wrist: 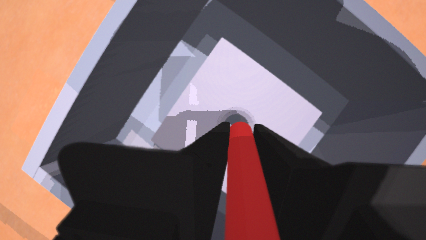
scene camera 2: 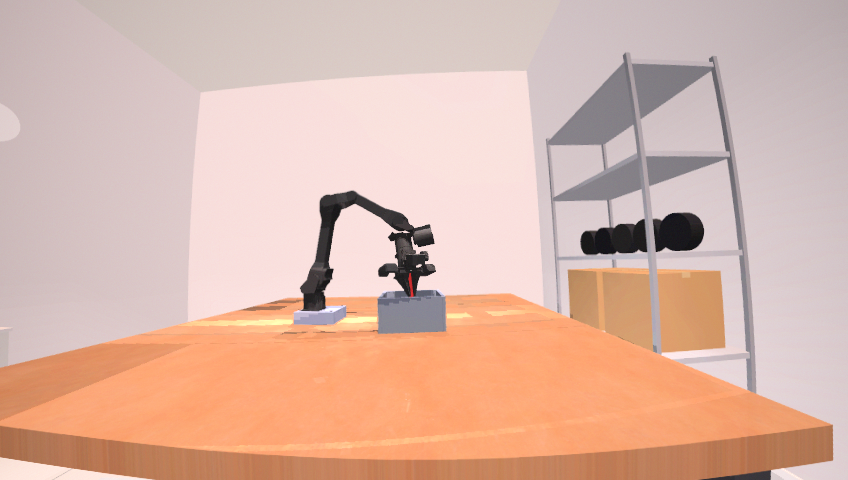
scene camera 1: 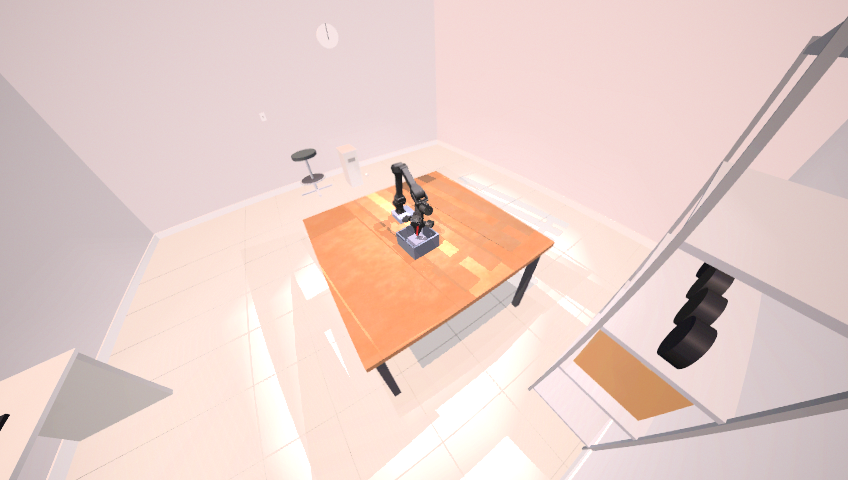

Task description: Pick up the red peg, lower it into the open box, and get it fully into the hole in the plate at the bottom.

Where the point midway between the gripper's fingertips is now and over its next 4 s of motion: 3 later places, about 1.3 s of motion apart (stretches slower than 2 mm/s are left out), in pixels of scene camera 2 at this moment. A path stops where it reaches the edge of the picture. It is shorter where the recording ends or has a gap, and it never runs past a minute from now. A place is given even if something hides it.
The gripper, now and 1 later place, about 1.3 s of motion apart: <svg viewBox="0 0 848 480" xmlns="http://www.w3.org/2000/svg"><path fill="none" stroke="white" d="M412 296L424 298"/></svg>
